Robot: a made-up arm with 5 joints.
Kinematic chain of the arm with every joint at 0, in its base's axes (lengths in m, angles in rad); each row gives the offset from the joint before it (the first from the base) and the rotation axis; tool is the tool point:
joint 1: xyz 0 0 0.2 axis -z
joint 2: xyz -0.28 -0.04 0 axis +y
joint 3: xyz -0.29 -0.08 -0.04 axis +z
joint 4: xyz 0 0.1 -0.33 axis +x
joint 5: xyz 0.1 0 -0.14 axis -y
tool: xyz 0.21 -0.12 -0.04
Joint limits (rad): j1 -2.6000..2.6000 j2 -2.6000..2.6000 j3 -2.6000..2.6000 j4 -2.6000..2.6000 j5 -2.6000..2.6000
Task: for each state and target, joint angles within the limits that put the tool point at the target. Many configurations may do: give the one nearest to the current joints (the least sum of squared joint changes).
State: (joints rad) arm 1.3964 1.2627 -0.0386 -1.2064 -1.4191
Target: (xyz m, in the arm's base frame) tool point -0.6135 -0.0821 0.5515
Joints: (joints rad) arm 0.5472 1.8117 -0.2731 -1.4887 -1.5262
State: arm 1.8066 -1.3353 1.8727 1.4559 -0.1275
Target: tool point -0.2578 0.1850 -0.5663
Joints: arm 2.2231 -1.4485 2.6000 1.9551 -0.4530
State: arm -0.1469 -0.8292 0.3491 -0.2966 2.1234
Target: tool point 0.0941 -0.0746 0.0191
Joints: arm -0.5033 -1.7216 0.4279 -0.0367 1.9455
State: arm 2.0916 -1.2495 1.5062 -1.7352 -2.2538
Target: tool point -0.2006 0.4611 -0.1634
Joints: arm 1.5818 -0.7982 1.4000 -2.5454 -2.6000
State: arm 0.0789 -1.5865 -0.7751 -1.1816 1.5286
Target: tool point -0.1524 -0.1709 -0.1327
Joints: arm -0.1687 -1.0526 -0.9489 -0.5097 2.0031
